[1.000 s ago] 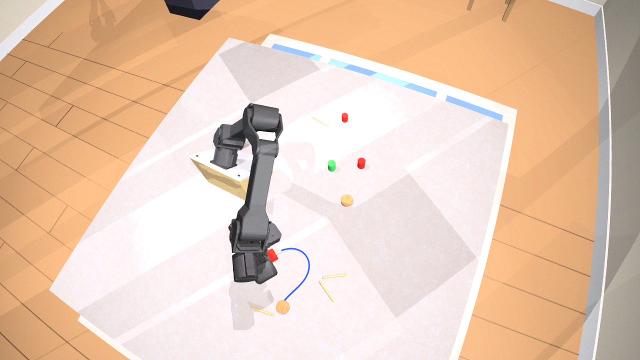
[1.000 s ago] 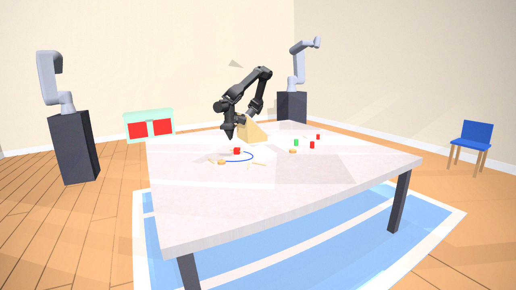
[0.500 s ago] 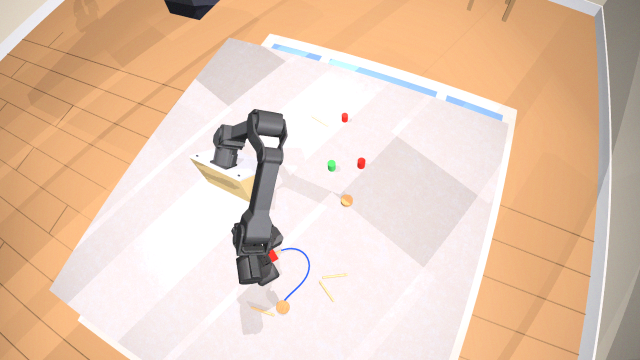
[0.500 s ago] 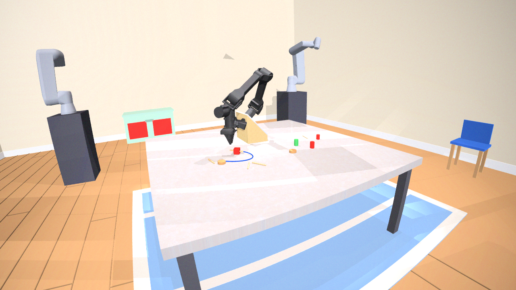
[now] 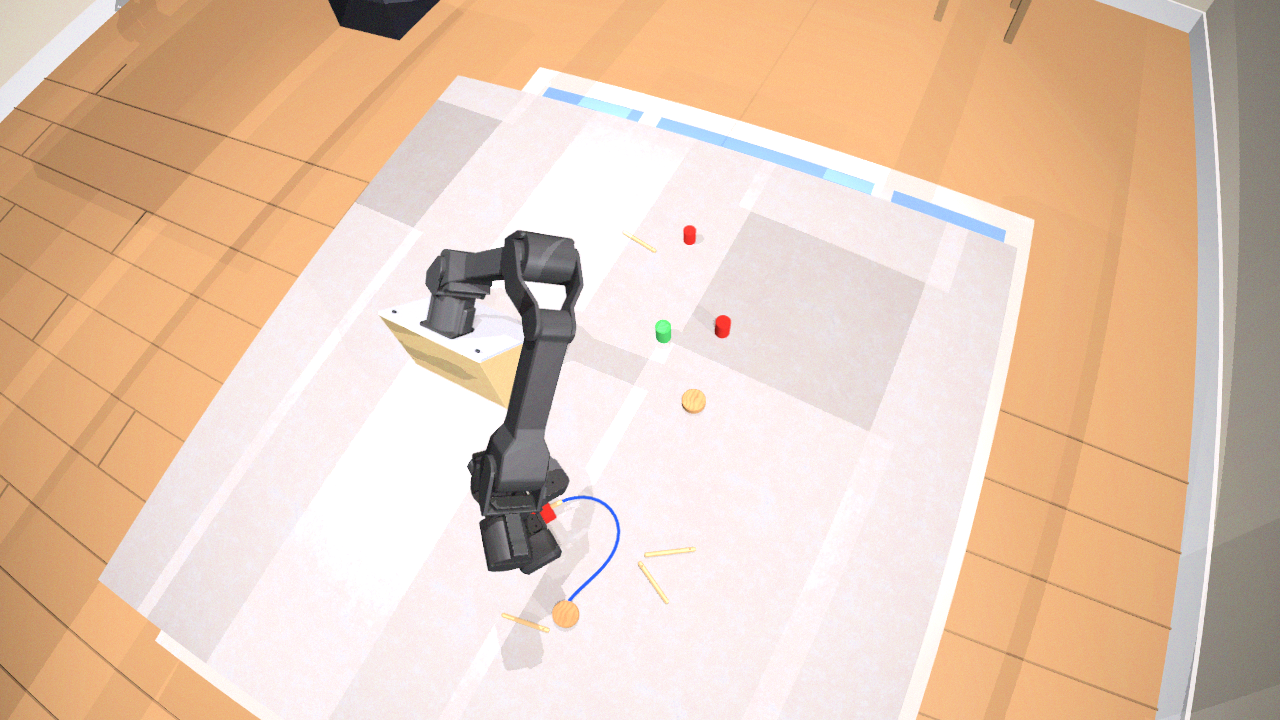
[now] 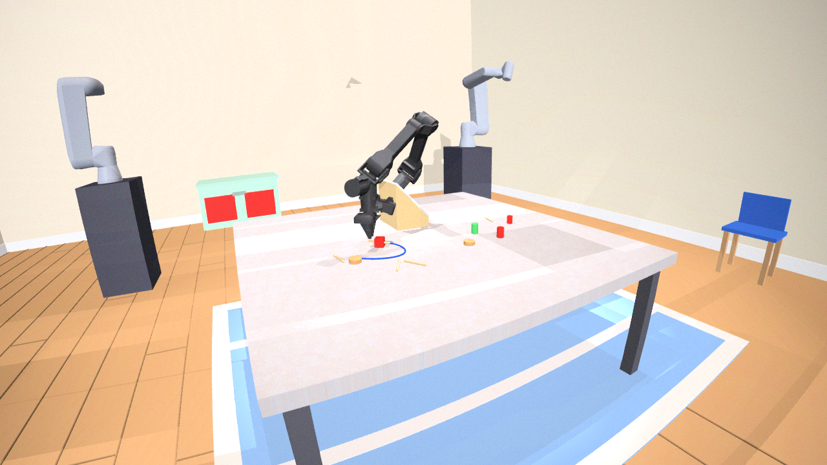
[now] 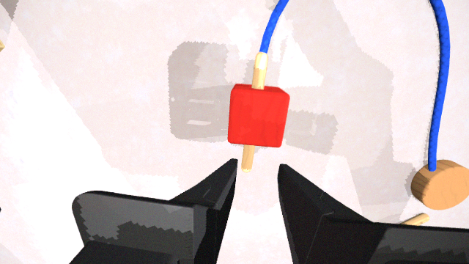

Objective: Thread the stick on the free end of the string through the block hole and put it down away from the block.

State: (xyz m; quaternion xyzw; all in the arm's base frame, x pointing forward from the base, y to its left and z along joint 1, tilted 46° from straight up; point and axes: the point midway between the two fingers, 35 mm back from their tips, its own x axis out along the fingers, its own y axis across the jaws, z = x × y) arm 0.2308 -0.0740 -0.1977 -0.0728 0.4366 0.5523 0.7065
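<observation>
The red cube is 30 mm to the left of my gripper tip, 20 mm below it and 10 mm ahead of it. From my gripper tip the other things lie so: green cylinder: 390 mm to the left, 50 mm ahead, 10 mm below; round wooden button: 120 mm ahead, 90 mm to the right, 20 mm below; thin wooden stick: 40 mm to the left, 20 mm below, 20 mm ahead.
</observation>
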